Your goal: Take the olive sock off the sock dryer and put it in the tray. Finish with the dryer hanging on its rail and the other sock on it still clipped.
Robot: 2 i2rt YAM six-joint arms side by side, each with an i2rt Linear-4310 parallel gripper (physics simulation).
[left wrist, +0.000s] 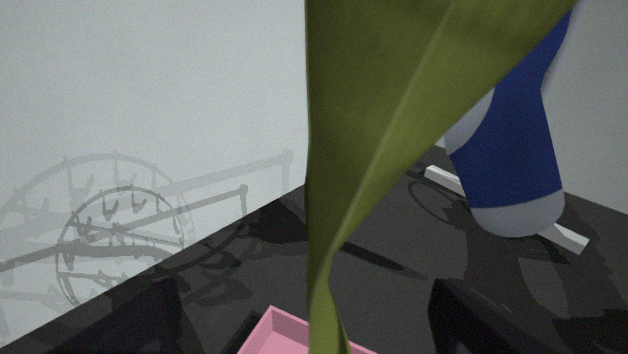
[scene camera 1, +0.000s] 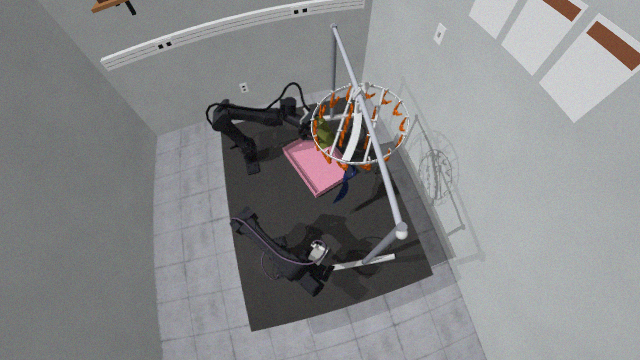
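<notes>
The olive sock [scene camera 1: 325,134] [left wrist: 360,100] hangs down from the sock dryer [scene camera 1: 355,135], above the tray's upper part in the scene view; its clip is hidden. The dryer hangs on its rail [scene camera 1: 378,155]. The blue sock [scene camera 1: 343,187] [left wrist: 510,150] with grey ends hangs from the dryer too. The pink tray [scene camera 1: 320,170] [left wrist: 290,322] lies on the dark mat. My left gripper [scene camera 1: 309,126] [left wrist: 305,294] is open beside the olive sock, whose narrow lower part shows between its wide-apart fingers in the wrist view. My right gripper [scene camera 1: 326,273] is open and empty, low near the rail stand's foot.
The rail stand's posts [scene camera 1: 333,70] [scene camera 1: 378,246] rise from white feet [scene camera 1: 382,259] [left wrist: 570,239] on the dark mat [scene camera 1: 280,225]. Orange clips line the dryer ring close to my left gripper. A wall stands behind the rail, with shadows of the dryer on it.
</notes>
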